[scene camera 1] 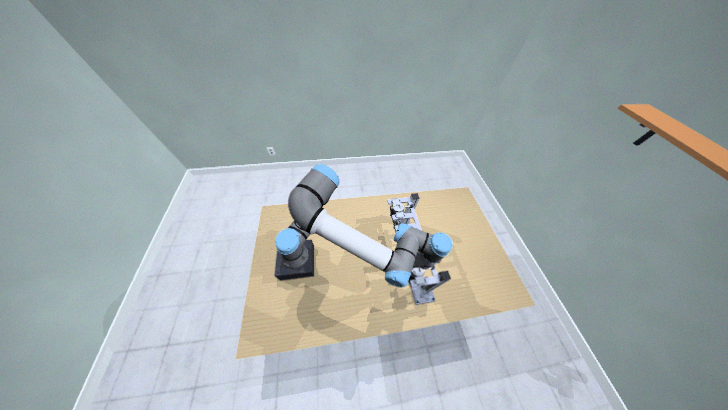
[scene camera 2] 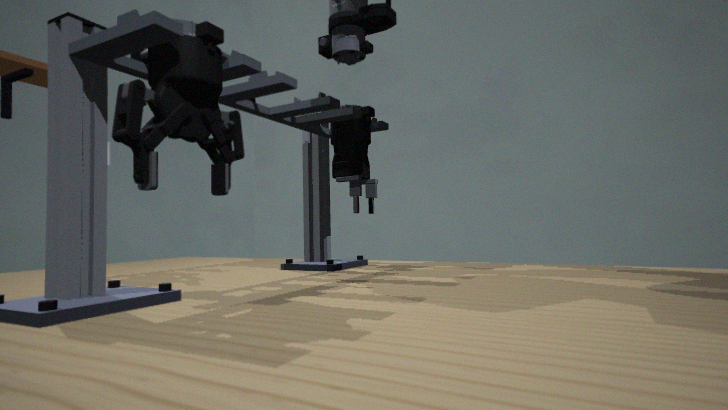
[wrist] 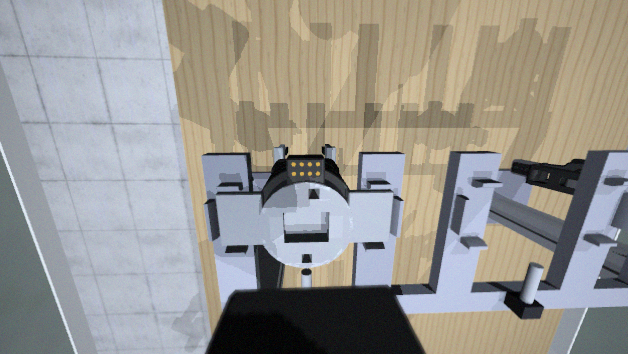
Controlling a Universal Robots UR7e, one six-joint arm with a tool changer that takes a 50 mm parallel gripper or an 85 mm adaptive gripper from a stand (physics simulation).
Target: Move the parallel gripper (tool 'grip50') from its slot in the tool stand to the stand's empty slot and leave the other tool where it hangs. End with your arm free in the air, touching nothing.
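Pixels of known places: hand, its tool point: (scene camera 2: 348,57); arm's base, origin of its link: (scene camera 1: 295,255).
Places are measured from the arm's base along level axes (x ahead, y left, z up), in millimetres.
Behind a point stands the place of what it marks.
The parallel gripper (scene camera 1: 418,272) @(y -304, x 583, z 304 mm) (scene camera 2: 350,147) (wrist: 306,200) hangs upright in an end slot of the tool stand (scene camera 1: 422,295) @(y -395, x 659, z -84 mm) (scene camera 2: 76,178) @(y 102, x 731, z 43 mm) (wrist: 425,302) @(y -214, x 679, z 186 mm). Its side plates lie over two fork arms, and its two fingers point down, apart. The arm's bare wrist flange (scene camera 2: 347,45) @(y -274, x 573, z 313 mm) carries no tool and is in the air above it, with a visible gap. The stand's middle slot is empty; one of its fork arms (scene camera 2: 264,84) @(y -54, x 601, z 177 mm) (wrist: 480,170) @(y -174, x 567, z 186 mm) shows beside a locating pin (wrist: 531,282) @(y -136, x 661, z 198 mm). The adaptive gripper (scene camera 1: 397,206) (scene camera 2: 188,86) (wrist: 550,172) hangs in the other end slot.
The arm's base (scene camera 1: 295,264) @(y -68, x 4, z 44 mm) stands on the wooden table (scene camera 1: 346,300) @(y -298, x 231, z -96 mm) (scene camera 2: 509,356) @(y 143, x 295, z -96 mm) to the left in scene camera 1. An orange shelf (scene camera 1: 677,137) is on the wall at the right. A black wrist part (wrist: 315,320) covers the bottom middle of the wrist view.
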